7 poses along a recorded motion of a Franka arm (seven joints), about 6.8 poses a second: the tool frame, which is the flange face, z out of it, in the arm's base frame.
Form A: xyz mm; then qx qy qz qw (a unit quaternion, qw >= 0).
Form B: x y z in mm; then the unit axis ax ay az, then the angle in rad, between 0 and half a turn. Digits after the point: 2 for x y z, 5 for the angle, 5 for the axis.
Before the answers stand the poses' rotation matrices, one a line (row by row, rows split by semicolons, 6 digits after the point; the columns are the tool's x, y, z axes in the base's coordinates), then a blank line. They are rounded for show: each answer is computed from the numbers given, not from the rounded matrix.
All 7 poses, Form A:
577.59, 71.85, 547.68, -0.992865, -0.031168, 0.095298, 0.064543
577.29, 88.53, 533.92, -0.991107, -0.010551, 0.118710, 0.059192
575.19, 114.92, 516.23, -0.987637, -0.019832, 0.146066, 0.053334
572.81, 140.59, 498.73, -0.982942, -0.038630, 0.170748, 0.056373
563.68, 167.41, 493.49, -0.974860, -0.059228, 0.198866, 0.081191
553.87, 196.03, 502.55, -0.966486, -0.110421, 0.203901, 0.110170
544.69, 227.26, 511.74, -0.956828, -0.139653, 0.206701, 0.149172
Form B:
0.979894 0.049590 -0.193259; 0.074193 -0.989726 0.122224; -0.185213 -0.134105 -0.973505
0.971593 0.006861 -0.236558; 0.034968 -0.992770 0.114826; -0.234060 -0.119836 -0.964808
0.956543 0.023593 -0.290636; 0.054754 -0.993524 0.099556; -0.286405 -0.111143 -0.951640
0.938706 0.056691 -0.340026; 0.095193 -0.990660 0.097631; -0.331315 -0.124015 -0.935334
0.913889 0.083186 -0.397351; 0.147770 -0.979800 0.134743; -0.378116 -0.181857 -0.907721
0.892463 0.168513 -0.418465; 0.258368 -0.951340 0.167925; -0.369804 -0.257985 -0.892574
0.875544 0.205580 -0.437219; 0.328916 -0.916490 0.227731; -0.353890 -0.343197 -0.870045

577.59, 71.85, 547.68, -0.99494, -0.03123, 0.09550, 3.01242
577.29, 88.53, 533.92, -0.99285, -0.01057, 0.11892, 3.02314
575.19, 114.92, 516.23, -0.98904, -0.01986, 0.14627, 3.03487
572.81, 140.59, 498.73, -0.98451, -0.03869, 0.17102, 3.02879
563.68, 167.41, 493.49, -0.97809, -0.05942, 0.19952, 2.97903
553.87, 196.03, 502.55, -0.97240, -0.11110, 0.20515, 2.92080
544.69, 227.26, 511.74, -0.96765, -0.14123, 0.20904, 2.84213

